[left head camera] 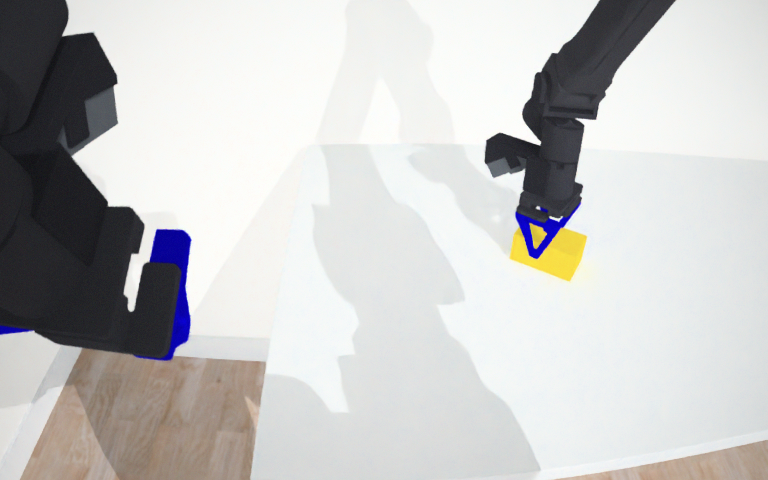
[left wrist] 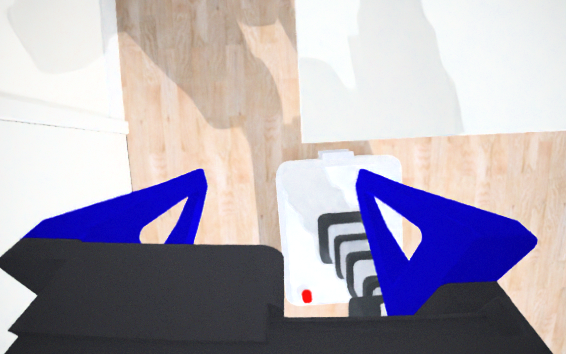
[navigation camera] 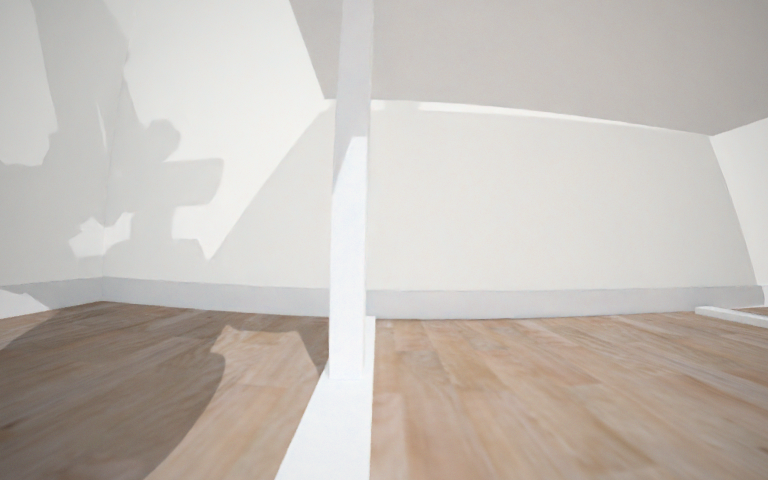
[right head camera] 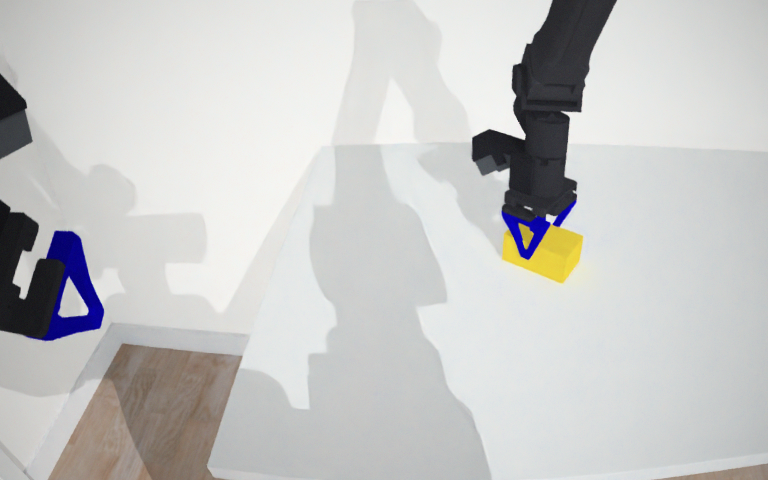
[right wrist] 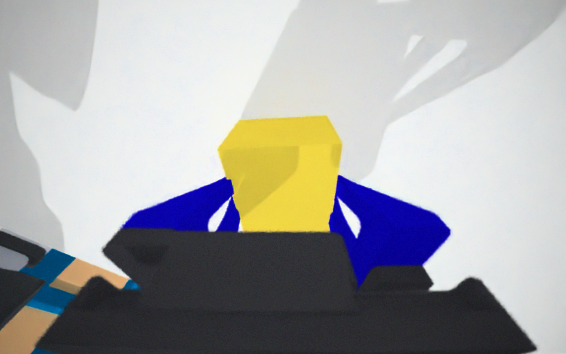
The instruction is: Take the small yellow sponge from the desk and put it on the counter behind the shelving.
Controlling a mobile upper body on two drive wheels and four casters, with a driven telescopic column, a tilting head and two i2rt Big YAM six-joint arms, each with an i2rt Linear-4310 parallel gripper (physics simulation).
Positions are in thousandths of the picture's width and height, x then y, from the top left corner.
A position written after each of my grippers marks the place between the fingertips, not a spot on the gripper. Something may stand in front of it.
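Note:
I see my left gripper (left head camera: 160, 674), (left wrist: 497, 501) and (right head camera: 71, 651). I see my right gripper as well: my right gripper (right head camera: 697, 518), (left head camera: 705, 518) and (right wrist: 503, 499). There is a yellow sponge (right head camera: 727, 528), (left head camera: 732, 534) and (right wrist: 503, 484). In the left wrist view the sponge is out of frame, and in the navigation camera view the sponge is out of frame too. I also see a white desk (right head camera: 510, 693).

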